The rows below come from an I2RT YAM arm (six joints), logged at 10 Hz.
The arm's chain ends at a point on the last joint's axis. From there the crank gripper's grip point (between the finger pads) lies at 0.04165 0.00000 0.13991 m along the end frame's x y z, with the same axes.
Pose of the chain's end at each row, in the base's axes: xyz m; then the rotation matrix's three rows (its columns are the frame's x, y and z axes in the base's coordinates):
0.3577 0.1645 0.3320; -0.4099 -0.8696 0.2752; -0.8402 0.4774 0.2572; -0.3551 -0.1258 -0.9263
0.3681 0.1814 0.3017; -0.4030 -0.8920 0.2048; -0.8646 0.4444 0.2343; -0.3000 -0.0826 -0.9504
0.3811 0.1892 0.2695; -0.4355 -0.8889 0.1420; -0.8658 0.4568 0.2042; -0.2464 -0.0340 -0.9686
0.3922 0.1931 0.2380; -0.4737 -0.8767 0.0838; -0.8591 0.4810 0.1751; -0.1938 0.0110 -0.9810
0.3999 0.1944 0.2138; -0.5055 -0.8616 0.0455; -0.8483 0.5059 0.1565; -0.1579 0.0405 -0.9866
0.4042 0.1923 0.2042; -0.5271 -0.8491 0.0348; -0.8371 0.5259 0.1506; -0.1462 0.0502 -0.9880
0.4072 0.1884 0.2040; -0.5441 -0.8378 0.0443; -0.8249 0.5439 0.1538; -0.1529 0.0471 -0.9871
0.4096 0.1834 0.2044; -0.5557 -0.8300 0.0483; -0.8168 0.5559 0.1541; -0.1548 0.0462 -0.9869
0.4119 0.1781 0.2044; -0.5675 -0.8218 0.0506; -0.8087 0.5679 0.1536; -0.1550 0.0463 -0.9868
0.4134 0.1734 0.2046; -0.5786 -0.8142 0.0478; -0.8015 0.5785 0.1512; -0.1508 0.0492 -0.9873
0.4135 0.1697 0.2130; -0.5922 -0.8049 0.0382; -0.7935 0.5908 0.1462; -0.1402 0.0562 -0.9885
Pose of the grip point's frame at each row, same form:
0.3791 0.1655 0.1876; -0.4099 -0.8696 0.2752; -0.8402 0.4774 0.2572; -0.3551 -0.1258 -0.9263
0.3800 0.1782 0.1562; -0.4030 -0.8920 0.2048; -0.8646 0.4444 0.2343; -0.3000 -0.0826 -0.9504
0.3828 0.1817 0.1237; -0.4355 -0.8889 0.1420; -0.8658 0.4568 0.2042; -0.2464 -0.0340 -0.9686
0.3842 0.1818 0.0927; -0.4737 -0.8767 0.0838; -0.8591 0.4810 0.1751; -0.1938 0.0110 -0.9810
0.3852 0.1810 0.0692; -0.5055 -0.8616 0.0455; -0.8483 0.5059 0.1565; -0.1579 0.0405 -0.9866
0.3871 0.1785 0.0599; -0.5271 -0.8491 0.0348; -0.8371 0.5259 0.1506; -0.1462 0.0502 -0.9880
0.3907 0.1756 0.0595; -0.5441 -0.8378 0.0443; -0.8249 0.5439 0.1538; -0.1529 0.0471 -0.9871
0.3932 0.1709 0.0599; -0.5557 -0.8300 0.0483; -0.8168 0.5559 0.1541; -0.1548 0.0462 -0.9869
0.3953 0.1659 0.0599; -0.5675 -0.8218 0.0506; -0.8087 0.5679 0.1536; -0.1550 0.0463 -0.9868
0.3960 0.1612 0.0602; -0.5786 -0.8142 0.0478; -0.8015 0.5785 0.1512; -0.1508 0.0492 -0.9873
0.3942 0.1571 0.0689; -0.5922 -0.8049 0.0382; -0.7935 0.5908 0.1462; -0.1402 0.0562 -0.9885

